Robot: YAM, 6 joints.
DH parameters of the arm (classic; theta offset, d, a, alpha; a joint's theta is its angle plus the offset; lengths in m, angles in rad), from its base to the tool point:
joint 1: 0 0.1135 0.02 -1.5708
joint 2: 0 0 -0.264 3.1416
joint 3: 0.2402 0 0.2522 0
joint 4: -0.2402 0 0.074 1.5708
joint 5: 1.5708 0 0 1.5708
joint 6: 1.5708 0.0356 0 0
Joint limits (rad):
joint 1: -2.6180..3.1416
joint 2: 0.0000..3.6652
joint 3: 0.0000..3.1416
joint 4: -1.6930..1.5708
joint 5: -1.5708..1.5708
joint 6: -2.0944..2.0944
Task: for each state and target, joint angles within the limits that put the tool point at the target. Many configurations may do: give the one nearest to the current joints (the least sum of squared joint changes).
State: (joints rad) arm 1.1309 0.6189 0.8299 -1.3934 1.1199 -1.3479
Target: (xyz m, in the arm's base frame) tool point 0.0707 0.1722 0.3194
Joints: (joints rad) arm 1.3516 1.1045 1.0770 -1.1386 1.0898 -1.3479
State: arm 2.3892 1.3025 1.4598 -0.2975 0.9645 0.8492
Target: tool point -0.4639 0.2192 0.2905
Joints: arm 2.7504 2.1626 1.8833 -0.0541 0.8085 0.8492
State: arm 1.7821 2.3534 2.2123 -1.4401 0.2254 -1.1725
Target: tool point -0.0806 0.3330 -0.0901
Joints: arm 1.8297 2.9405 1.7959 -1.4340 0.2072 -1.1725
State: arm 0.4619 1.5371 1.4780 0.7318 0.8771 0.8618
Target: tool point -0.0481 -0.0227 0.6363
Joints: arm 0.0176 0.8542 1.6950 0.8646 0.6608 0.8618
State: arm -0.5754 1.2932 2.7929 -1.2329 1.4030 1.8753
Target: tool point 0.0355 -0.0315 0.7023
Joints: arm -0.1100 1.5126 2.9526 -0.5597 0.8790 1.8753
